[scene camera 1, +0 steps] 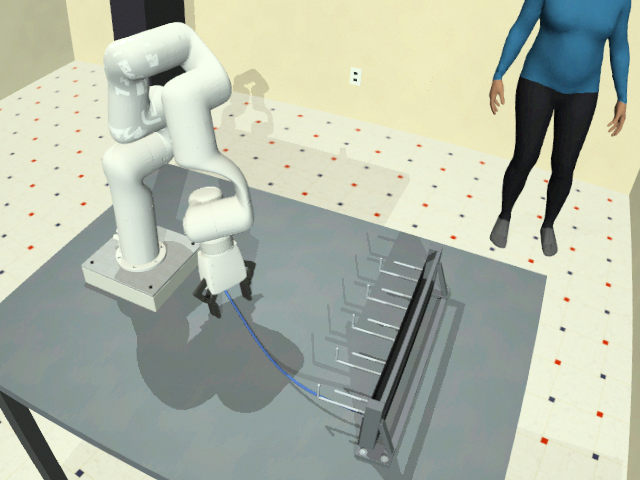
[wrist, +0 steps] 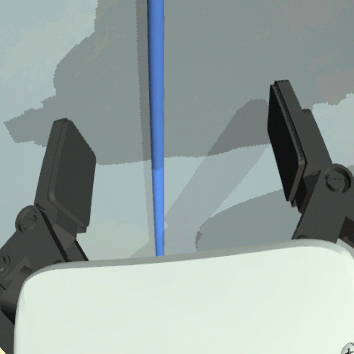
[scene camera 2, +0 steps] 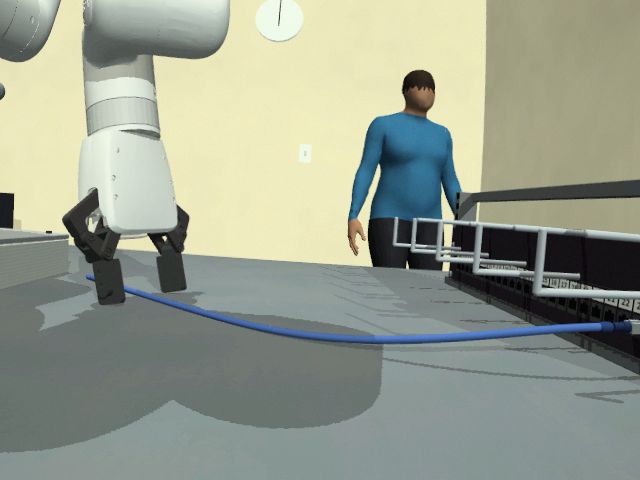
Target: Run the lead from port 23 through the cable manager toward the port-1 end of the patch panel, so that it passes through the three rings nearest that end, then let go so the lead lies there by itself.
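Note:
The blue lead (scene camera 1: 269,357) (scene camera 2: 310,338) (wrist: 157,100) runs from its plug at the near end of the patch panel (scene camera 1: 403,336) (scene camera 2: 594,311) across the table to the gripper. My gripper (scene camera 1: 232,305) (scene camera 2: 140,295) (wrist: 171,119) is open, pointing down low over the table. The lead passes between its wide-apart fingers, touching neither pad; its free end shows just beyond them in the second scene view. The cable manager's nearest ring (scene camera 1: 341,404) (scene camera 2: 540,263) stands above the lead near the plug. The farthest ring (scene camera 1: 398,275) (scene camera 2: 395,231) is at the port-1 end, with no lead in it.
The rack's near upright (scene camera 1: 370,423) stands on a foot plate at the front right of the table (scene camera 1: 310,248). The arm's base plate (scene camera 1: 149,281) is at the left, close to the gripper. A person (scene camera 1: 566,56) (scene camera 2: 410,165) stands beyond the table.

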